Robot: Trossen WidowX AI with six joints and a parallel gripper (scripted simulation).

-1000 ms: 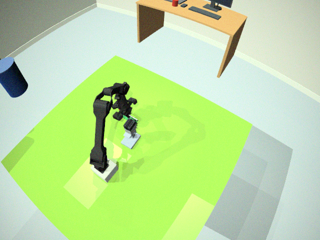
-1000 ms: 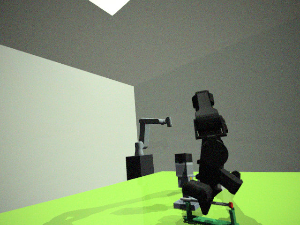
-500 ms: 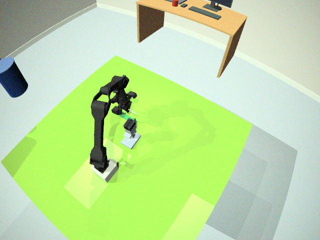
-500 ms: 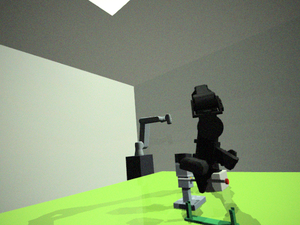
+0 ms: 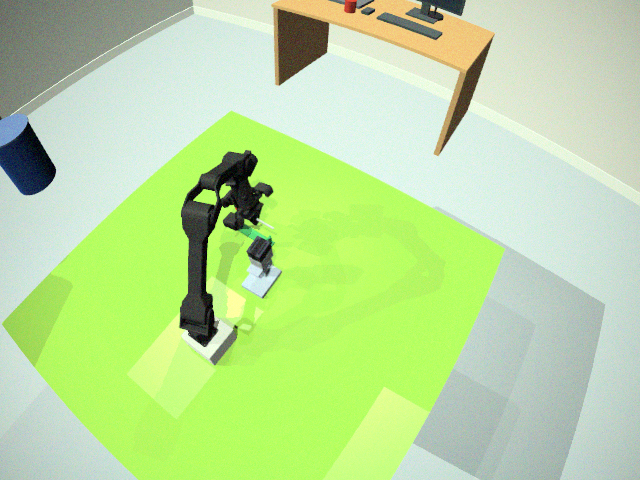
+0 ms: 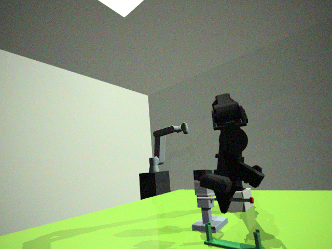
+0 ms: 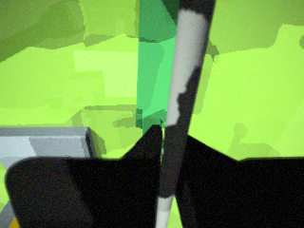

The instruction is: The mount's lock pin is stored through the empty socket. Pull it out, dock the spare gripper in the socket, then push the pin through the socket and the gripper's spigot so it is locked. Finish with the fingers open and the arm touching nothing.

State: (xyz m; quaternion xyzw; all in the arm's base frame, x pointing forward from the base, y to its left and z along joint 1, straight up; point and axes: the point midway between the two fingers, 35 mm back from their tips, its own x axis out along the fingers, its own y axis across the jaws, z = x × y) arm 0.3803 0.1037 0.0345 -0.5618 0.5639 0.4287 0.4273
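My gripper tip is 10 mm to the right of the green rack and 50 mm above it. Round my gripper tip: spare gripper (110 mm behind, 100 mm to the right, 50 mm above); mount (110 mm behind, 100 mm to the right, 30 mm below).
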